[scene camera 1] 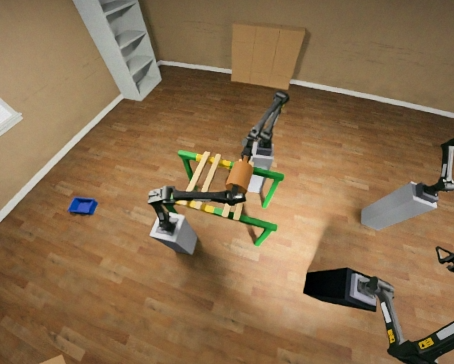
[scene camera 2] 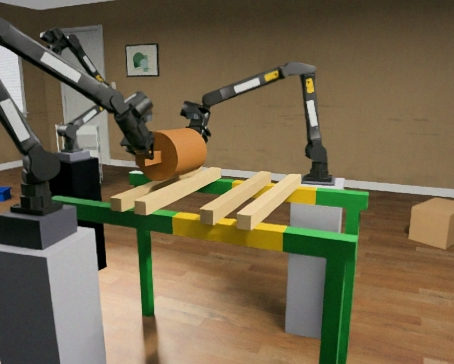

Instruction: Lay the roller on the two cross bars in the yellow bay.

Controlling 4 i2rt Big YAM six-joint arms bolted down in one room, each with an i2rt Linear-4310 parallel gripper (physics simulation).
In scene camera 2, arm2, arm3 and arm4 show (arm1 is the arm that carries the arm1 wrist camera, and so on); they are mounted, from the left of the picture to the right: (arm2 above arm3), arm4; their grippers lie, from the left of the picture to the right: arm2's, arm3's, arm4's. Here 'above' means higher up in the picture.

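The orange roller (scene camera 1: 240,175) (scene camera 2: 186,152) lies level between two grippers, just above the left pair of wooden bars in scene camera 2. Two other cross bars (scene camera 2: 235,197) (scene camera 2: 270,201) span the yellow bay (scene camera 2: 227,232). Arm3's gripper (scene camera 2: 146,148) is shut on the roller's near handle. Arm4's gripper (scene camera 2: 205,133) is at the far end, shut on the roller; that handle is hidden. In scene camera 1 the grippers of the left arm (scene camera 1: 236,195) and the back arm (scene camera 1: 245,157) are at the roller's ends. Arm2's gripper (scene camera 2: 49,37) is far back, its fingers unclear. Arm1 cannot be placed.
The green rails (scene camera 1: 257,221) (scene camera 2: 345,200) carry the bars. Grey pedestals (scene camera 1: 182,235) (scene camera 2: 320,280) stand beside the frame; a black pedestal (scene camera 1: 325,287) (scene camera 2: 82,185) is farther off. A blue tray (scene camera 1: 82,205) lies on the floor. A cardboard box (scene camera 2: 434,223) is at the right.
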